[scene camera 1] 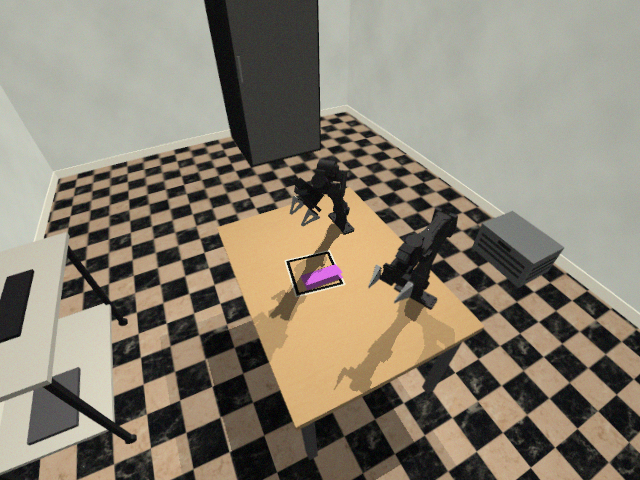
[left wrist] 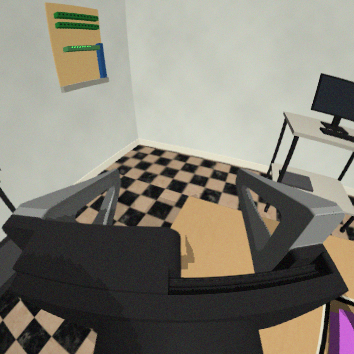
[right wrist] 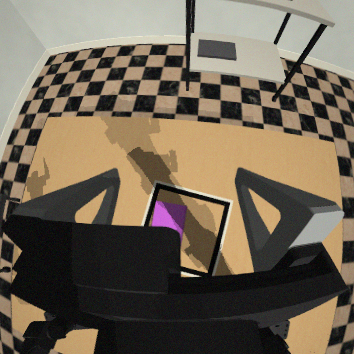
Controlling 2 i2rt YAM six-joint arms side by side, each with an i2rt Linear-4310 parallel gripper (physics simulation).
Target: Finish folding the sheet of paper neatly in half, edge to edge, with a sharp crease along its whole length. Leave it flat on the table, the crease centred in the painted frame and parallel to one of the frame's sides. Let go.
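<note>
The magenta folded paper [scene camera 1: 323, 274] [left wrist: 346, 325] [right wrist: 168, 214] lies inside the painted frame [scene camera 1: 309, 257] [left wrist: 326, 325] [right wrist: 220, 235], toward the frame's lower side in scene camera 1. A darker purple strip runs along its lower long side, so the fold looks not fully flat. Its right end reaches the frame's right side. In the right wrist view my gripper's body hides part of it. My right gripper [scene camera 1: 298, 218] [right wrist: 176, 173] is open and empty, above the table's back part. My left gripper [scene camera 1: 383, 293] [left wrist: 177, 174] is open and empty, raised to the right of the paper.
The wooden table [scene camera 1: 320, 330] carries both arms' bases at its right side. Arm shadows cross the frame and the table top. A dark cabinet [scene camera 1: 279, 77] stands behind, a grey drawer unit [scene camera 1: 522, 242] at the right, and a light desk [scene camera 1: 31, 356] at the left.
</note>
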